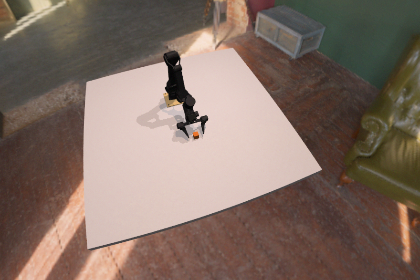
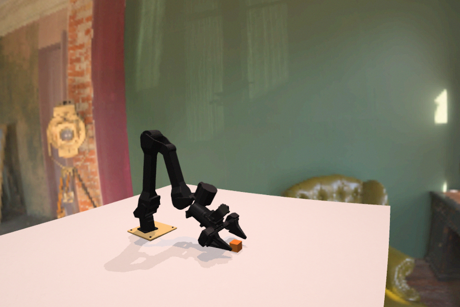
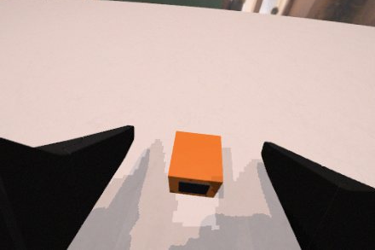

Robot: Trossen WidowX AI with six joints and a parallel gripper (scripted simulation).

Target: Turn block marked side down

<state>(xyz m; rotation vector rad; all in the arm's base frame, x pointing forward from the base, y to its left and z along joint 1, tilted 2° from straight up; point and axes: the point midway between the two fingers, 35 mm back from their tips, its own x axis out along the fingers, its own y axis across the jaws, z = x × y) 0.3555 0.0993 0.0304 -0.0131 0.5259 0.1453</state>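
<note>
Now: the orange block 20 mm behind my gripper tip and 10 mm below it.
</note>
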